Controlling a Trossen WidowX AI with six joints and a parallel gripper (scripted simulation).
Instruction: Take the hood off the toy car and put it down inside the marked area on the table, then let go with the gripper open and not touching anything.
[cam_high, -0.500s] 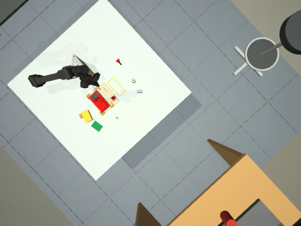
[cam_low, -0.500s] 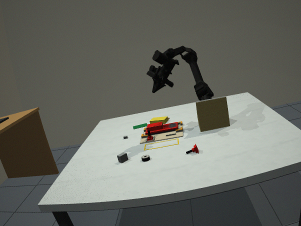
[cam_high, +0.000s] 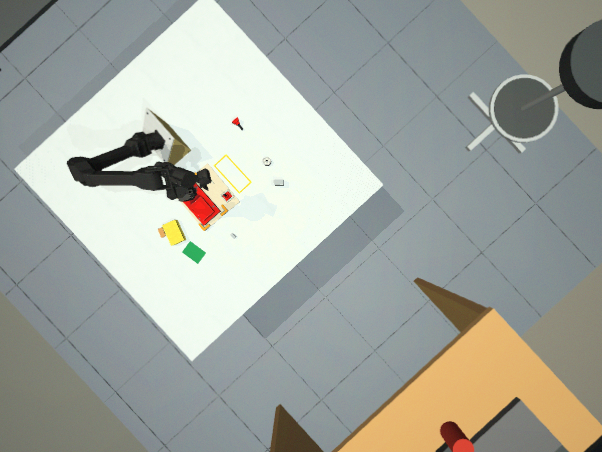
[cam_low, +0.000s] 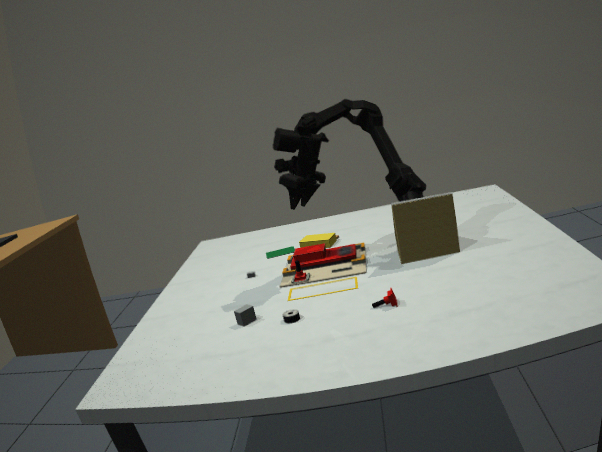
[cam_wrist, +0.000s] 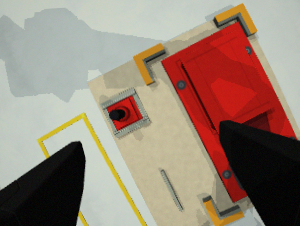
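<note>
Right now my gripper tip is 10 mm short of the red hood, 80 mm to the left of it and 160 mm above it. Also, from my gripper tip: beige base plate (30 mm behind, 50 mm to the right, 190 mm below); green flat piece (140 mm ahead, 260 mm to the right, 200 mm below); yellow block (10 mm ahead, 270 mm to the right, 190 mm below).
</note>
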